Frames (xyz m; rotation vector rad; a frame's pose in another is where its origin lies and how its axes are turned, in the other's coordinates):
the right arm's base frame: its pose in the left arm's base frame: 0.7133 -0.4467 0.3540 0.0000 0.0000 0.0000
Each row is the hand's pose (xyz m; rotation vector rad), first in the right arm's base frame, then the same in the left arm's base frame.
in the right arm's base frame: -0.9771 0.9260 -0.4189 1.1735 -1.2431 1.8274
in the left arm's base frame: -0.2638 0.4793 -0.0649 1.1735 -1.2431 1.8274
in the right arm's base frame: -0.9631 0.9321 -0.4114 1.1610 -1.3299 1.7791
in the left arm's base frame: -0.2498 0.4854 -0.0574 1.1610 -1.3299 1.7791
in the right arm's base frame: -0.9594 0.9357 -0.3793 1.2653 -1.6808 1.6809
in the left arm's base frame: -0.2461 0.4890 -0.0253 1.2653 -1.6808 1.6809
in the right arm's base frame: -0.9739 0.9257 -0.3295 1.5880 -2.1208 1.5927
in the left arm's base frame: -0.2606 0.4790 0.0245 1.5880 -2.1208 1.5927
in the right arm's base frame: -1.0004 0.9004 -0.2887 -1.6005 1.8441 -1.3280
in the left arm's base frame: -0.2871 0.4537 0.0653 -1.6005 1.8441 -1.3280
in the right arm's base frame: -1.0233 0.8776 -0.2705 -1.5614 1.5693 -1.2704
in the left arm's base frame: -0.3100 0.4309 0.0835 -1.5614 1.5693 -1.2704
